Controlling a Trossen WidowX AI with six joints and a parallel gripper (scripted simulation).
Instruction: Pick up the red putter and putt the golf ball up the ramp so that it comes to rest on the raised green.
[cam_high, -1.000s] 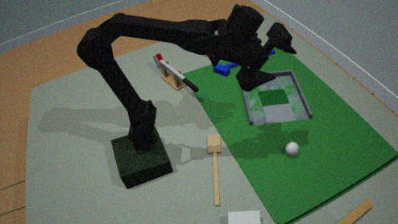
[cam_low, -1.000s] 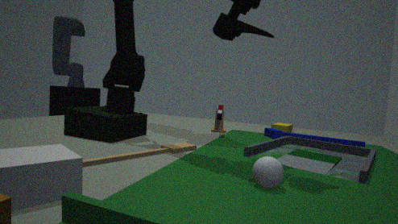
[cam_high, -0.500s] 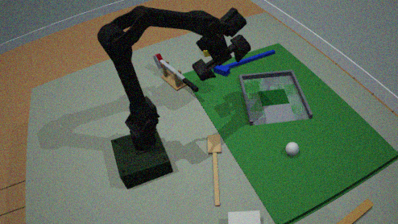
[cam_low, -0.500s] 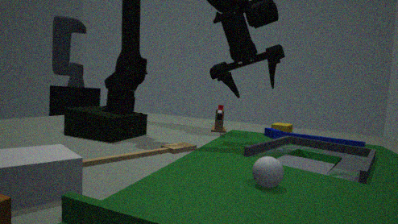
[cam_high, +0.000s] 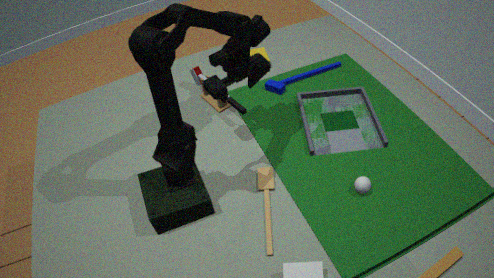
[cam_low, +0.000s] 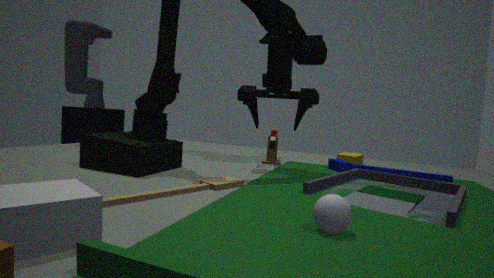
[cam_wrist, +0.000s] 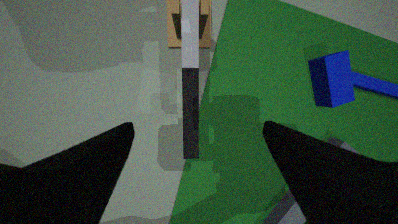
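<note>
Now: the wooden stand 3 cm behind my gripper tip, 13 cm to the left of it and 7 cm below it. Round my gripper tip: blue stick 27 cm ahead, 7 cm to the left, 8 cm below; yellow block 19 cm ahead, 25 cm to the left, 8 cm below; green mat 24 cm ahead, 23 cm to the right, 10 cm below.
</note>
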